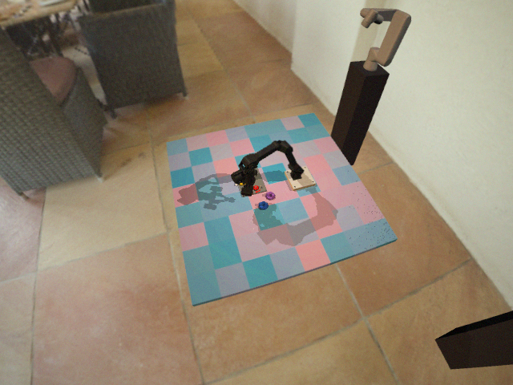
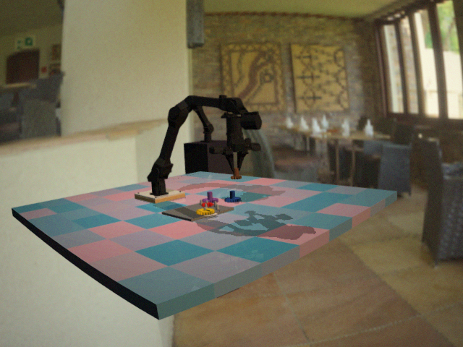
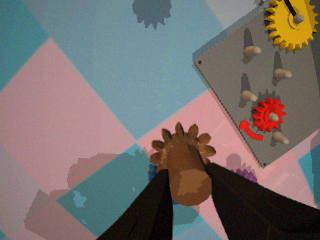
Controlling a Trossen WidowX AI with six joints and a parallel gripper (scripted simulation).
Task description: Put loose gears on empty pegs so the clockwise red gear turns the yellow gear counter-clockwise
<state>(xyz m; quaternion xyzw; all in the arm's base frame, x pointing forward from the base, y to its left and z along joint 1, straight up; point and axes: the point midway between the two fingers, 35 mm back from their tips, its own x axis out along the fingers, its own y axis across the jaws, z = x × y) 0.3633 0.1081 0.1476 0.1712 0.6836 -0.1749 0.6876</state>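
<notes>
My gripper tip is now 120 mm above the red gear, 90 mm to the left of it and 70 mm past it. The rest, counted from my gripper tip: purple gear: 140 mm behind, 120 mm below, 10 mm to the right; yellow gear: 170 mm to the right, 120 mm below, 10 mm ahead; blue gear: 120 mm below, 70 mm behind, 50 mm to the left.
</notes>
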